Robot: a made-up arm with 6 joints.
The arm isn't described. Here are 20 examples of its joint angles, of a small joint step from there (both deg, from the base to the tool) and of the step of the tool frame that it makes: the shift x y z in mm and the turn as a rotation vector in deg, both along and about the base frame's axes.
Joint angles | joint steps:
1: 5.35 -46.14 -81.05 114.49 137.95 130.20 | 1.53 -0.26 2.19 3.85 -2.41 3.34
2: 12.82 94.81 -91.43 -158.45 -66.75 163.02 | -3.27 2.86 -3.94 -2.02 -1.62 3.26
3: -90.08 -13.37 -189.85 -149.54 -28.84 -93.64 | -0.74 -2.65 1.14 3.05 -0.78 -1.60
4: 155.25 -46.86 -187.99 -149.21 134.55 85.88 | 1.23 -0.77 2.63 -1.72 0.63 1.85
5: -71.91 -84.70 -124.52 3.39 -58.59 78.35 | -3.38 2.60 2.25 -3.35 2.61 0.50
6: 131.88 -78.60 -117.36 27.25 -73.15 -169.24 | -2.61 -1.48 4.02 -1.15 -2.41 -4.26
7: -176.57 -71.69 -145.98 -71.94 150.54 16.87 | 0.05 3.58 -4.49 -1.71 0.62 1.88
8: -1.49 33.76 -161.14 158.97 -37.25 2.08 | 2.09 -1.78 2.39 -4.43 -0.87 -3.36
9: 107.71 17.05 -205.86 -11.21 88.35 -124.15 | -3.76 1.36 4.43 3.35 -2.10 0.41
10: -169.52 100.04 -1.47 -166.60 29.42 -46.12 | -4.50 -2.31 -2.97 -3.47 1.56 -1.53
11: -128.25 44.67 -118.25 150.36 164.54 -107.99 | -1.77 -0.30 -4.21 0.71 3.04 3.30
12: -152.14 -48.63 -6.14 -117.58 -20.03 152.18 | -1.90 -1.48 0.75 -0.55 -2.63 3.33
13: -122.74 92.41 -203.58 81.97 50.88 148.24 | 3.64 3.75 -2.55 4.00 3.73 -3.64
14: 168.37 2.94 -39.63 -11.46 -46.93 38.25 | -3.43 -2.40 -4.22 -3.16 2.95 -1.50
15: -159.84 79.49 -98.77 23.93 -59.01 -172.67 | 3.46 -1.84 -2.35 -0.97 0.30 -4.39
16: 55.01 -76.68 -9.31 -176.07 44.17 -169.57 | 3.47 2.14 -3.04 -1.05 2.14 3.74
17: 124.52 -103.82 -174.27 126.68 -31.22 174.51 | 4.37 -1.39 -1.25 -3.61 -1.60 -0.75
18: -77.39 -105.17 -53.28 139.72 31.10 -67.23 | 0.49 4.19 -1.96 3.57 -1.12 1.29
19: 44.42 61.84 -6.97 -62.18 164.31 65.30 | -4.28 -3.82 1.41 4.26 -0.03 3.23
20: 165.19 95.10 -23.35 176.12 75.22 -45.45 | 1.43 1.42 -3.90 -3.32 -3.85 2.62
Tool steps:
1: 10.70 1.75 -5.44 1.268 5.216 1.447
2: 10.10 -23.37 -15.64 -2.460 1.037 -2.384
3: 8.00 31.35 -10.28 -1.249 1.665 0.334
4: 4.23 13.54 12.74 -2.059 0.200 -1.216
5: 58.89 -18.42 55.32 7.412 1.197 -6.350
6: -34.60 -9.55 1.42 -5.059 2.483 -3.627
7: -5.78 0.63 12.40 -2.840 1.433 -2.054
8: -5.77 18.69 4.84 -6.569 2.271 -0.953
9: -17.14 61.56 9.56 -3.431 -1.276 -0.402
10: -6.03 -20.35 -44.88 -5.782 5.883 -3.923
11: -15.85 24.01 40.33 -4.061 5.735 0.958
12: 1.79 9.65 1.07 -2.053 -2.803 -1.916
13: 55.37 -30.02 -35.03 -1.246 0.432 8.026
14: -12.12 34.17 57.07 4.826 2.949 -1.298
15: -12.77 -55.83 39.47 3.071 3.840 5.262
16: -11.45 12.83 25.98 3.624 -0.298 5.890
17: 49.62 57.07 -37.44 -1.278 4.053 6.133
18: 2.82 -24.12 21.92 3.865 -1.143 4.739
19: -1.05 -0.21 13.65 1.276 -3.143 -4.630
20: -7.43 3.00 -27.56 -3.421 -0.785 0.281
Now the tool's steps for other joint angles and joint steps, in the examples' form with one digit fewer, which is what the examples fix.
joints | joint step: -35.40 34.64 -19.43 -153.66 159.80 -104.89 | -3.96 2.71 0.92 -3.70 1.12 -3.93
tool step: -27.0 -1.0 -14.5 0.65 3.48 -3.47
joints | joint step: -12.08 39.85 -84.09 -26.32 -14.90 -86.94 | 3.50 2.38 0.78 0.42 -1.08 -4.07
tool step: 0.4 51.3 -39.9 -2.39 2.18 5.74
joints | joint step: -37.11 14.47 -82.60 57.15 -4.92 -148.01 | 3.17 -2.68 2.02 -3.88 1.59 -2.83
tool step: 18.0 43.5 15.7 -4.48 3.71 6.73
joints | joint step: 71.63 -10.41 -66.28 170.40 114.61 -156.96 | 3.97 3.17 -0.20 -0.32 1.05 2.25
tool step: -33.9 32.6 -30.2 -2.38 0.00 6.41
